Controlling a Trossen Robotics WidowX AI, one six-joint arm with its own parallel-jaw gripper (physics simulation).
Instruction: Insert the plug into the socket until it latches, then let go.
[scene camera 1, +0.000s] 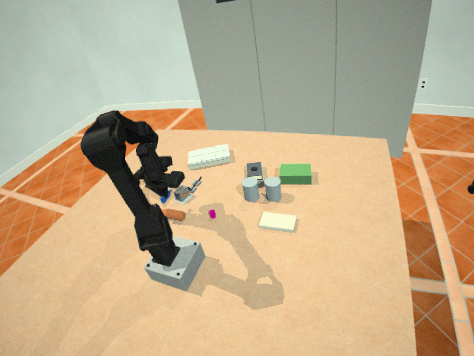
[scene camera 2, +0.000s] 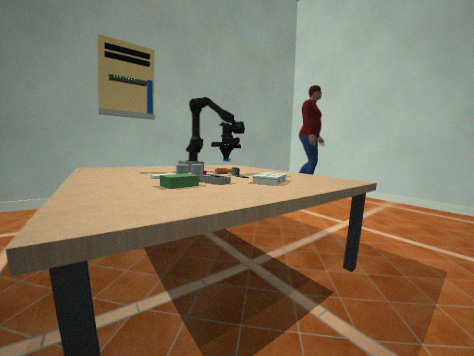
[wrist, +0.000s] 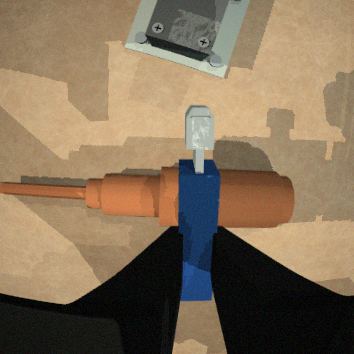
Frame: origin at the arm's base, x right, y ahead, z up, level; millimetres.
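Seen in the pictures: gripper, fingertip midpoint: (scene camera 1: 165, 197) (scene camera 2: 226, 159) (wrist: 195, 237); arm's base, origin of the base link: (scene camera 1: 166, 254) (scene camera 2: 193, 161).
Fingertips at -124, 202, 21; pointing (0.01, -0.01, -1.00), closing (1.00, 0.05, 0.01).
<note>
Offsets run from my fingertips to a thing's top centre, as dx, dy, dz. "pt": to the spot under its first point.
The plug has a long blue body {-1, +12, +10} (scene camera 1: 165, 196) (scene camera 2: 226, 160) (wrist: 199, 195) with a pale grey metal tip {pt -2, +38, +7} (wrist: 199, 131). My gripper (scene camera 1: 162, 191) (scene camera 2: 226, 154) (wrist: 195, 237) is shut on the blue body and holds the plug above the table, over the orange screwdriver in the wrist view. The socket is a grey metal box {-3, +98, -41} (scene camera 1: 183, 193) (scene camera 2: 235, 171) (wrist: 186, 25) screwed to a pale plate {pt +16, +61, -81} (wrist: 220, 70) on the table. It lies ahead of the plug tip in the wrist view, apart from it and turned at an angle. Its opening is not clear there, and its far part is cut off.
The orange screwdriver {-32, -13, -52} (scene camera 1: 175, 215) (scene camera 2: 222, 170) (wrist: 255, 199) lies beside the socket. A magenta cube {+158, +26, -60} (scene camera 1: 212, 214), two grey cylinders {+261, +149, -15} (scene camera 1: 250, 190) {+340, +164, -15} (scene camera 1: 273, 190), a dark grey box {+238, +268, -55} (scene camera 1: 254, 171), a green block {+399, +286, -45} (scene camera 1: 295, 174) (scene camera 2: 179, 181), a cream block {+384, +39, -70} (scene camera 1: 278, 222) and a white box {-12, +363, -50} (scene camera 1: 209, 157) (scene camera 2: 269, 178) stand farther right.
</note>
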